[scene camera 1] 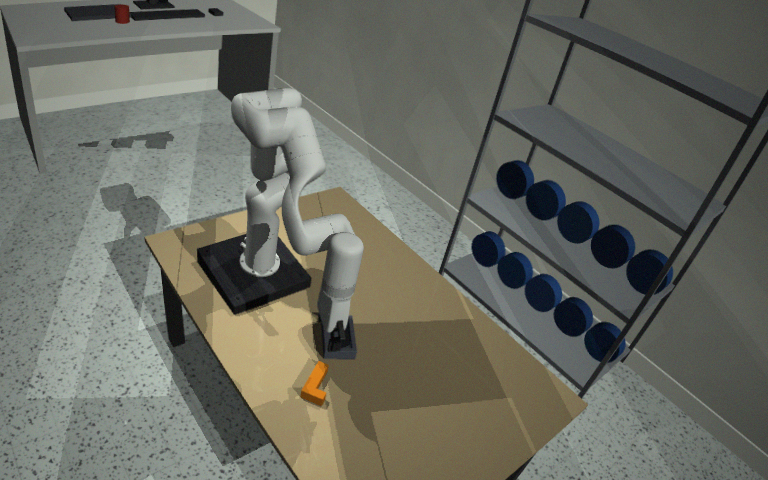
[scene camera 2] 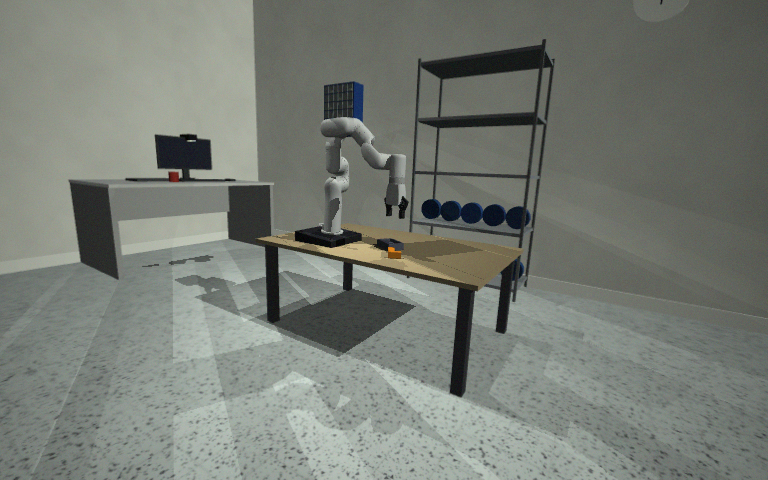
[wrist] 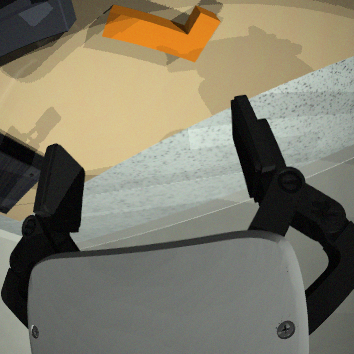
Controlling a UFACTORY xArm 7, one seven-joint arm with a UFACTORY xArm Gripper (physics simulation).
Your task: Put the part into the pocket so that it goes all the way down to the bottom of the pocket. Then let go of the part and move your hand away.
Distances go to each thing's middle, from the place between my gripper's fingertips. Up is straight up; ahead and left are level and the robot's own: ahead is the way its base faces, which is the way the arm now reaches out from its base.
Labels:
My hand is 1 cm short of the orange L-shaped block (wrist: 187,41), 2 cm to the left of it and 17 cm above it. The rest, counted from my hand: dark grey pocket block (scene camera 1: 348,350) (7 cm behind, 14 cm to the left, 17 cm below).

